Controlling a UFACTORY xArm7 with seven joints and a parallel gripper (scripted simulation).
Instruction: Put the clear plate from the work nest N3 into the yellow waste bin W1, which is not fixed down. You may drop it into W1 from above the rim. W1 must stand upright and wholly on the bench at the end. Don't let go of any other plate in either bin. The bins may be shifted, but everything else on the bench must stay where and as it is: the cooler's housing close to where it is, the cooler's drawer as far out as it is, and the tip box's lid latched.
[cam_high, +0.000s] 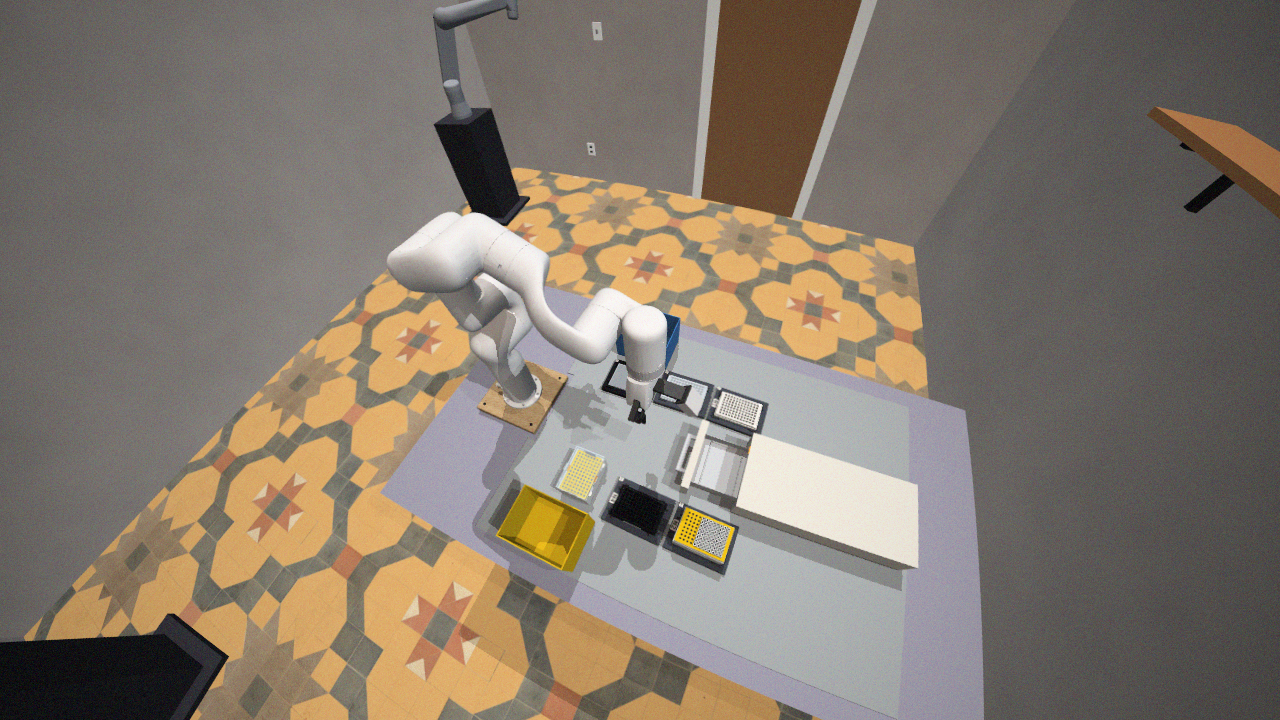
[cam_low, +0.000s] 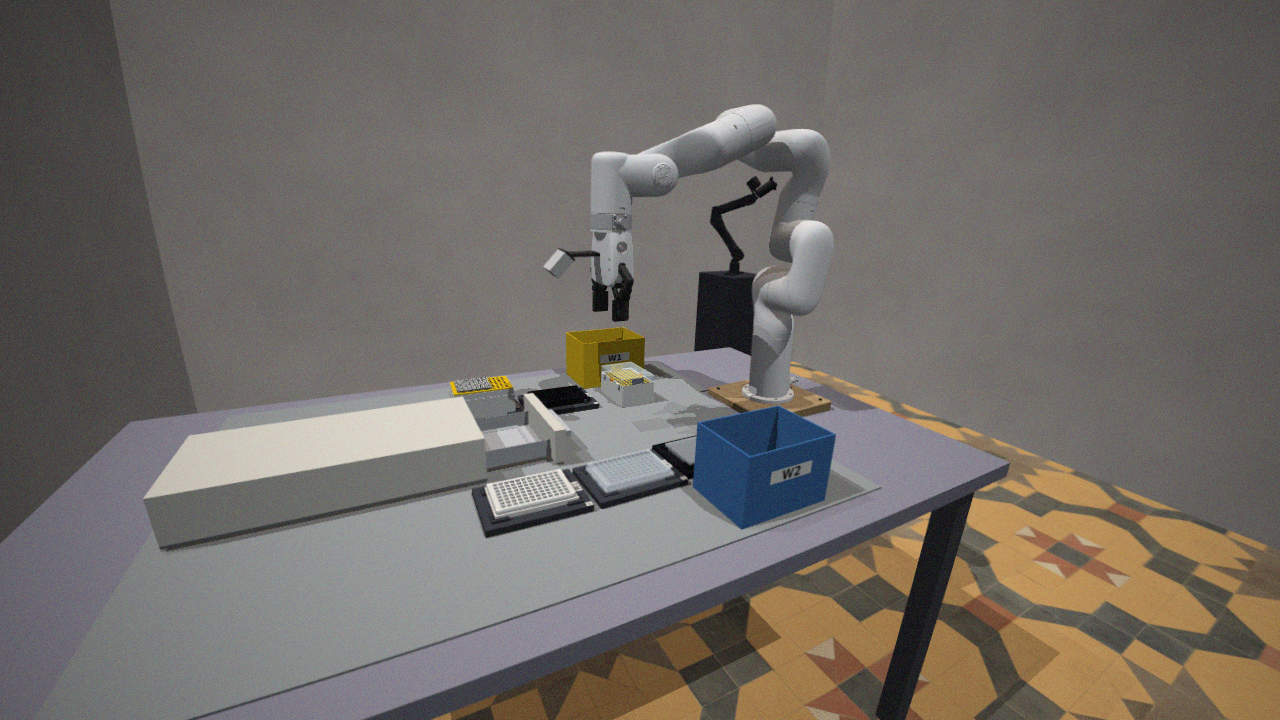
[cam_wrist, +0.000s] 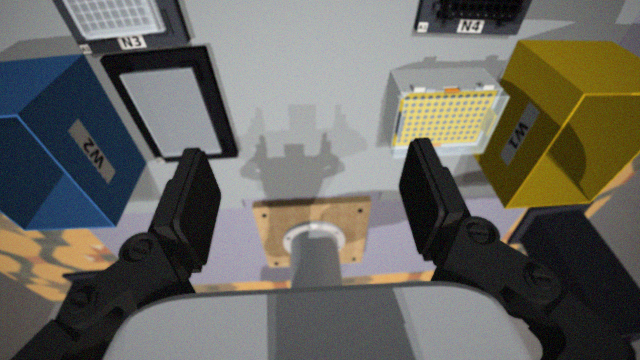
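Right now my hand is 7 cm short of the clear plate, 18 cm to the right of it and 24 cm above it. Also, from my hand: black plate 3 cm ahead, 19 cm to the right, 24 cm below; yellow tip box 19 cm ahead, 22 cm to the right, 20 cm below; drawer 25 cm ahead, 3 cm to the right, 23 cm below.
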